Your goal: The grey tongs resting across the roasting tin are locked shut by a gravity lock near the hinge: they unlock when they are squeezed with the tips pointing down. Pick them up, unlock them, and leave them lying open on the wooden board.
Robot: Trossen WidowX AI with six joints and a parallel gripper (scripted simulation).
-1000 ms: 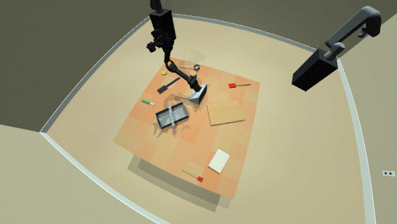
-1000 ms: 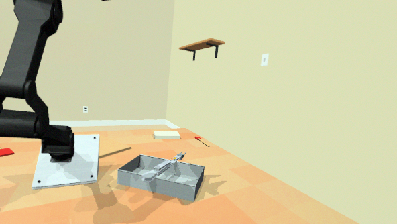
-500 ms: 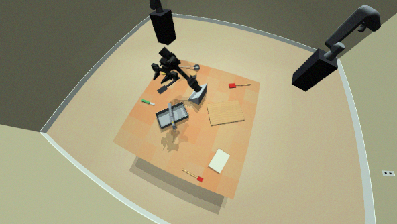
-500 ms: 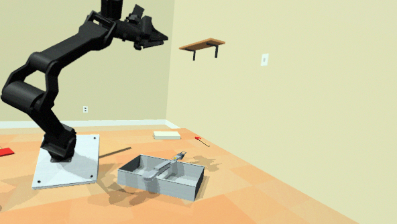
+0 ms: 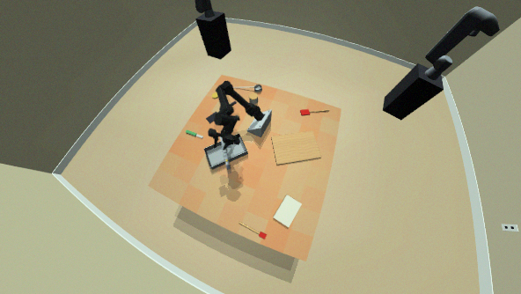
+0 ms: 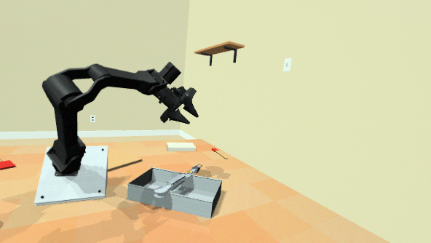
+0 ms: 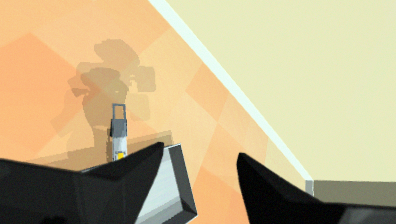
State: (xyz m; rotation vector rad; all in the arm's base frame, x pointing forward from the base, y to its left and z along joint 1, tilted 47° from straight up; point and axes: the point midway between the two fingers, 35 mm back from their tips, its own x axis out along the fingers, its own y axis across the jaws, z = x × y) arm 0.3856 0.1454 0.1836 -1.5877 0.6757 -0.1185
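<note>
My gripper tip is 21 cm above the yellow lock piece. Also, from my gripper tip: black spatula (35 cm behind, 35 cm to the right, 28 cm below); grey roasting tin (6 cm behind, 6 cm to the right, 25 cm below); wooden board (37 cm behind, 39 cm to the left, 27 cm below).
</note>
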